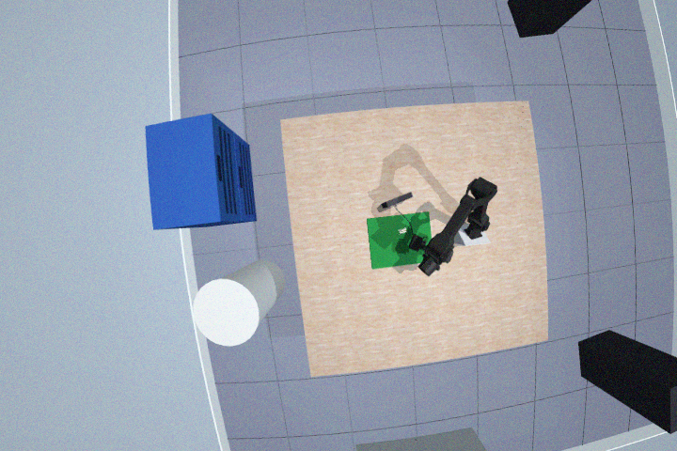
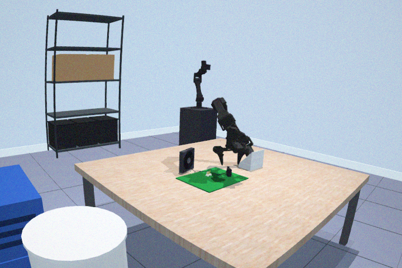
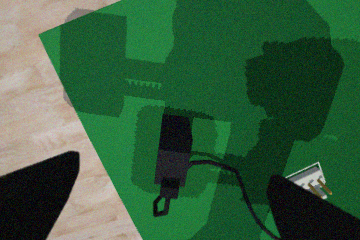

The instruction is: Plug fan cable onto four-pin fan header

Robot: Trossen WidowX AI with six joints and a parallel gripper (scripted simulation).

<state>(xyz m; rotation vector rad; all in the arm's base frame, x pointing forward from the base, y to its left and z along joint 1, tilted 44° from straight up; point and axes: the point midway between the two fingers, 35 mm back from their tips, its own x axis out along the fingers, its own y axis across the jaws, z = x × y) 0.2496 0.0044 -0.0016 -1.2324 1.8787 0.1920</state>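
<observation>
Now: the plug 1 cm behind my gripper tip, 1 cm to the right of it and 5 cm below it. Also, from my gripper tip: black fan: 7 cm ahead, 22 cm to the right, 1 cm below; then green board: 9 cm ahead, 5 cm to the right, 8 cm below.
</observation>
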